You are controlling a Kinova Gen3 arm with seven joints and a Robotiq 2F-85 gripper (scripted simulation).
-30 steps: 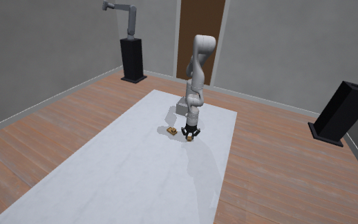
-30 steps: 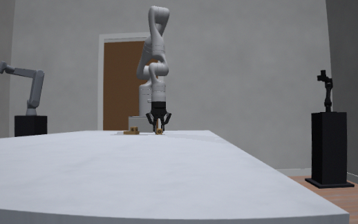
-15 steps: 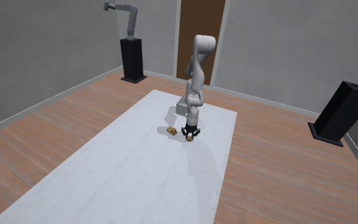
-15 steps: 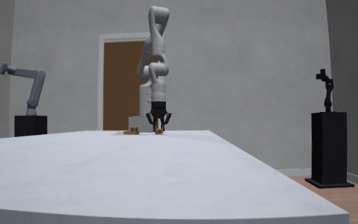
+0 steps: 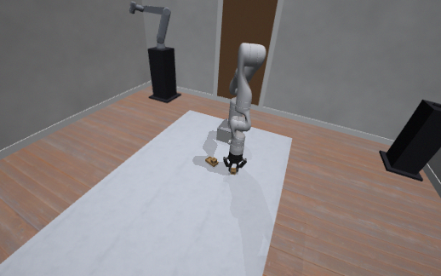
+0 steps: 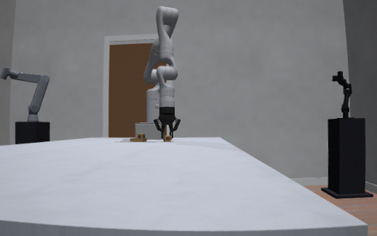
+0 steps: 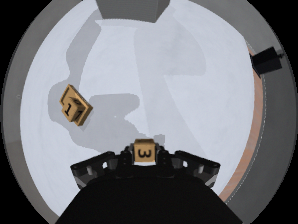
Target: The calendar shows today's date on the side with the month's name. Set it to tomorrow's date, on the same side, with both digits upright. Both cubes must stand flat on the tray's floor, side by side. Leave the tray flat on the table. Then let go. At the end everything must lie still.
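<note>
Now: the wooden digit cube 10 mm below my hand. Round my hand: wooden calendar tray (20 mm behind, 150 mm to the right, 20 mm below).
</note>
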